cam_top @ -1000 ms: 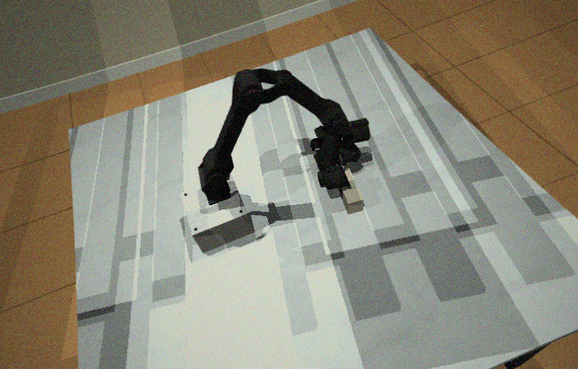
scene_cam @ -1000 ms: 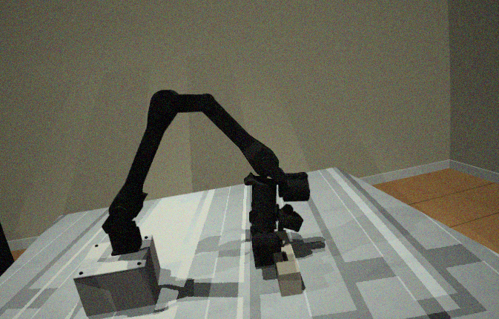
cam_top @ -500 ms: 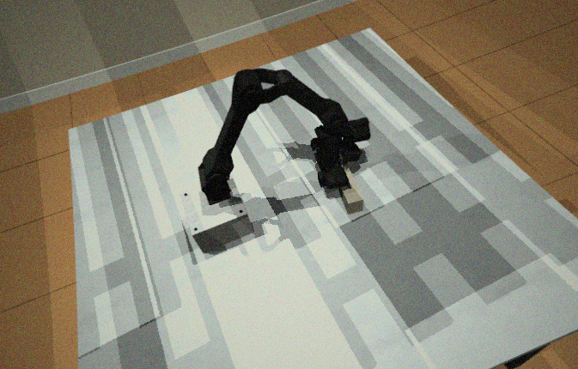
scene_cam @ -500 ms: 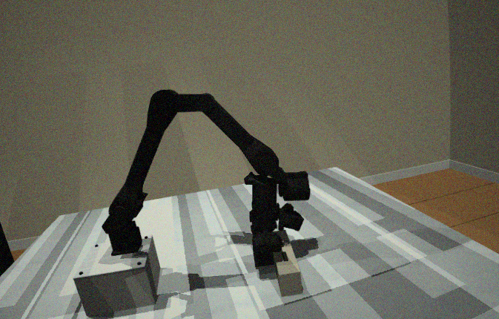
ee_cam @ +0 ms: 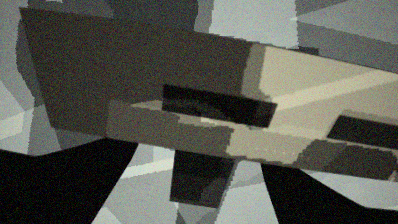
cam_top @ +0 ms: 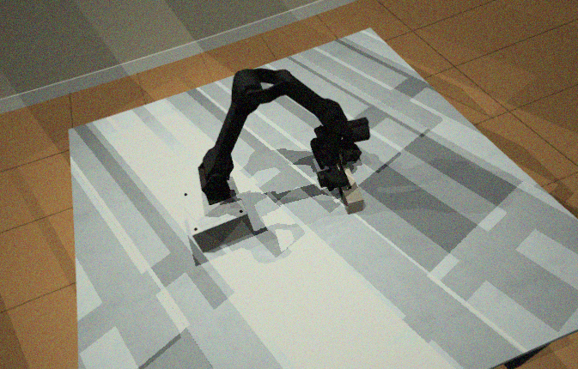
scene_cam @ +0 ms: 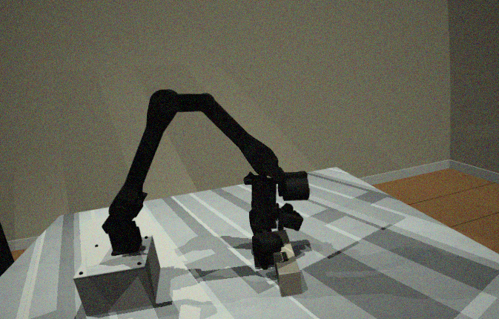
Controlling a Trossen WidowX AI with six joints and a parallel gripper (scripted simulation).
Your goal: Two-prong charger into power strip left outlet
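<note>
Now: the black two-prong charger 20 mm ahead of my gripper tip and 10 mm above it.
</note>
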